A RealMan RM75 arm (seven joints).
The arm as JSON. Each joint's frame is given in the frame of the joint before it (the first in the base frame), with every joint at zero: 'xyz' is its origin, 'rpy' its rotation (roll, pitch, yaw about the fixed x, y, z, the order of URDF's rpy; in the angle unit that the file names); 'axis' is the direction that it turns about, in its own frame. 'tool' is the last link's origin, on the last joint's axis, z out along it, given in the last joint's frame.
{
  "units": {
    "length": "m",
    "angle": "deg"
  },
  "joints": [
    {
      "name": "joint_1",
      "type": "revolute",
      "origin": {
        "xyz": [
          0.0,
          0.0,
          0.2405
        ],
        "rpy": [
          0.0,
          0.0,
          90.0
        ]
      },
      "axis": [
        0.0,
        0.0,
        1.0
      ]
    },
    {
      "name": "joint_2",
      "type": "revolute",
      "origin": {
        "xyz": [
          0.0,
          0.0,
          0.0
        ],
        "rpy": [
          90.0,
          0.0,
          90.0
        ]
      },
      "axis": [
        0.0,
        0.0,
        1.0
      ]
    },
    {
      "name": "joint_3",
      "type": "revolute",
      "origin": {
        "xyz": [
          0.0,
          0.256,
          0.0
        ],
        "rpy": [
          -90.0,
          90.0,
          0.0
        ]
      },
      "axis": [
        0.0,
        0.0,
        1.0
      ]
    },
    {
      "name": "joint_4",
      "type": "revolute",
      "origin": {
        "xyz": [
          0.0,
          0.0,
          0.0
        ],
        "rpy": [
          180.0,
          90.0,
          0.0
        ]
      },
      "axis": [
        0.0,
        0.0,
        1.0
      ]
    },
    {
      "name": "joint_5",
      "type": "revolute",
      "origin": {
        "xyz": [
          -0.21,
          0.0,
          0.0
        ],
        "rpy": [
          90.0,
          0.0,
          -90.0
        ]
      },
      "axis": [
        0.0,
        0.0,
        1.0
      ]
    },
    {
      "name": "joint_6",
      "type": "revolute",
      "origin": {
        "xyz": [
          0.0,
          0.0,
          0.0
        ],
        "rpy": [
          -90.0,
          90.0,
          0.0
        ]
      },
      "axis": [
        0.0,
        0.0,
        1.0
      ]
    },
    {
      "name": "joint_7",
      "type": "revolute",
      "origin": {
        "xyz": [
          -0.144,
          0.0,
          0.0
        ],
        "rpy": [
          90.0,
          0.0,
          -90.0
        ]
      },
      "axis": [
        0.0,
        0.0,
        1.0
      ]
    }
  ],
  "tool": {
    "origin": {
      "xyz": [
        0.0,
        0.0,
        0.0
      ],
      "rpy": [
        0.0,
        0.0,
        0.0
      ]
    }
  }
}
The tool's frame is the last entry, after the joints.
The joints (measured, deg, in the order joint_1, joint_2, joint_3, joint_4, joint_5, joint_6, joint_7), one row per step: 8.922 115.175 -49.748 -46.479 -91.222 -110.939 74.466; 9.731 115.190 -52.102 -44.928 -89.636 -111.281 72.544; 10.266 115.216 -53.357 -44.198 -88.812 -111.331 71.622; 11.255 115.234 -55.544 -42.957 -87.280 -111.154 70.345; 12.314 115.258 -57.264 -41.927 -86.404 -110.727 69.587; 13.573 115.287 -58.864 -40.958 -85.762 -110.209 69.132; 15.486 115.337 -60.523 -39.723 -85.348 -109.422 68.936; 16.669 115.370 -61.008 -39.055 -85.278 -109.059 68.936; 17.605 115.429 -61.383 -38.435 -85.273 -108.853 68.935; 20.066 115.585 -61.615 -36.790 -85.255 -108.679 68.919; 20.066 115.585 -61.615 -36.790 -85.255 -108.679 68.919; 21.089 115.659 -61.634 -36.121 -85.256 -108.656 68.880; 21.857 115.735 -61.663 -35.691 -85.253 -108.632 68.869; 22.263 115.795 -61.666 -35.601 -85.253 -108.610 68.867; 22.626 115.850 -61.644 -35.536 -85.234 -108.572 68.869; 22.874 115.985 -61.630 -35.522 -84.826 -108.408 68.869; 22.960 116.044 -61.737 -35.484 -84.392 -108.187 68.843; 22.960 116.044 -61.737 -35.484 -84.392 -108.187 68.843; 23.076 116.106 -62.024 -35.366 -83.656 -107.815 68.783
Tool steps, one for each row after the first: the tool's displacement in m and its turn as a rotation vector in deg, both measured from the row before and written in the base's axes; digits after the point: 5 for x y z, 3 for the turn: -0.00609 0.00121 -0.00677 -0.547 1.250 2.482; -0.00357 0.00135 -0.00353 -0.257 0.581 1.283; -0.00608 0.00307 -0.00582 -0.444 0.976 1.839; -0.00501 0.00364 -0.00538 -0.634 0.455 1.252; -0.00538 0.00443 -0.00539 -0.838 0.257 1.145; -0.00717 0.00692 -0.00665 -1.227 0.048 1.241; -0.00408 0.00447 -0.00275 -0.519 0.026 0.615; -0.00324 0.00307 -0.00251 -0.536 0.073 0.468; -0.00848 0.00809 -0.00441 -0.973 0.547 1.149; 0.00000 0.00000 0.00000 0.000 0.000 0.000; -0.00366 0.00325 -0.00164 -0.351 0.256 0.511; -0.00300 0.00246 -0.00125 -0.256 0.181 0.431; -0.00190 0.00148 -0.00051 -0.059 0.070 0.323; -0.00174 0.00143 -0.00036 -0.007 0.074 0.273; -0.00200 0.00162 -0.00022 0.283 0.379 0.077; -0.00098 0.00102 -0.00014 0.263 0.265 -0.076; 0.00000 0.00000 0.00000 0.000 0.000 0.000; -0.00135 0.00142 -0.00038 0.353 0.394 -0.148
